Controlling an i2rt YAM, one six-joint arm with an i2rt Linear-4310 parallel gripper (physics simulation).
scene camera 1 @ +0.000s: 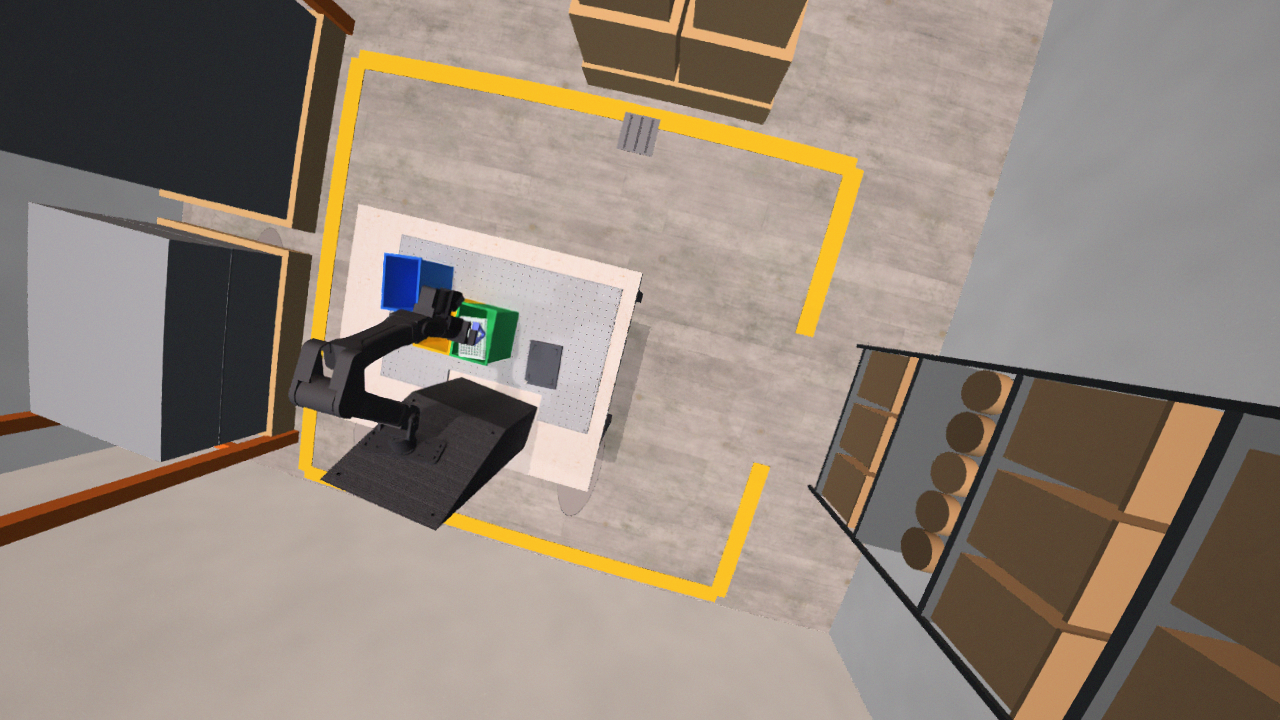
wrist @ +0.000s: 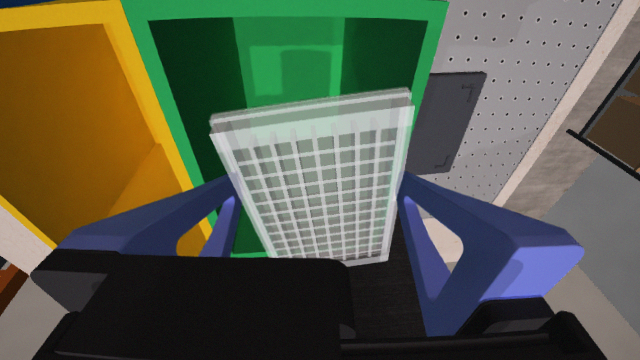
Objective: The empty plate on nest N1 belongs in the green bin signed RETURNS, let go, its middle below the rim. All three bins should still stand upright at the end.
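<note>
The clear gridded plate is held by its two long sides between the blue fingers of my gripper, which is shut on it. The plate is over the opening of the green bin. In the wrist view it covers much of the bin's near part, and its far right corner overlaps the right rim. Whether any of it is below the rim, I cannot tell. The yellow bin and the blue bin stand upright. The RETURNS sign is not readable.
A dark flat pad lies on the perforated board to the right of the green bin. The yellow bin is directly left of the green one. The black sloped arm base is at the table's near edge.
</note>
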